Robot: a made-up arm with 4 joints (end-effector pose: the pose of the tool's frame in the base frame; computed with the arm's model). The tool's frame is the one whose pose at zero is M.
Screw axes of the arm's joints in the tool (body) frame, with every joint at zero. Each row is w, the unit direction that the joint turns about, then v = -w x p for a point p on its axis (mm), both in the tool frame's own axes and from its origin. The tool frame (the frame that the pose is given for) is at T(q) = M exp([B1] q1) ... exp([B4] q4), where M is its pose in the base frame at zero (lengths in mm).
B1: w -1 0 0 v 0.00 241.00 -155.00
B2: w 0 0 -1 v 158.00 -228.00 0.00
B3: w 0 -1 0 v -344.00 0.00 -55.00
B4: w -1 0 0 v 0.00 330.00 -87.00
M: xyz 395.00 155.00 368.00 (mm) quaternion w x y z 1 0 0 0
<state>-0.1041 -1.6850 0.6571 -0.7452</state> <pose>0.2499 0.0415 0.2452 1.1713 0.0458 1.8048</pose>
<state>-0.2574 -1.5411 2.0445 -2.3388</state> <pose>0.4069 0.4407 0.1579 -1.2744 -0.0093 -1.7432</pose>
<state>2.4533 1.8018 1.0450 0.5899</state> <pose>0.4742 0.0770 0.2294 1.4321 1.8782 0.4026</pose>
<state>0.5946 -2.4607 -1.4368 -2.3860</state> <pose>0.2187 0.1563 -0.0641 -0.4365 1.6528 -0.3693</pose>
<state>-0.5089 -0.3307 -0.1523 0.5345</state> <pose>0.3177 0.2564 0.4488 -0.0505 -0.0337 0.3614</pose>
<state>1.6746 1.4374 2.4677 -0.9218</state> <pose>0.0488 -0.3388 0.3329 -2.0988 -1.2570 1.9613</pose>
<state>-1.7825 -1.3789 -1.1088 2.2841</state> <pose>-0.0882 0.1554 0.2277 -1.1521 -1.5731 0.2890</pose>
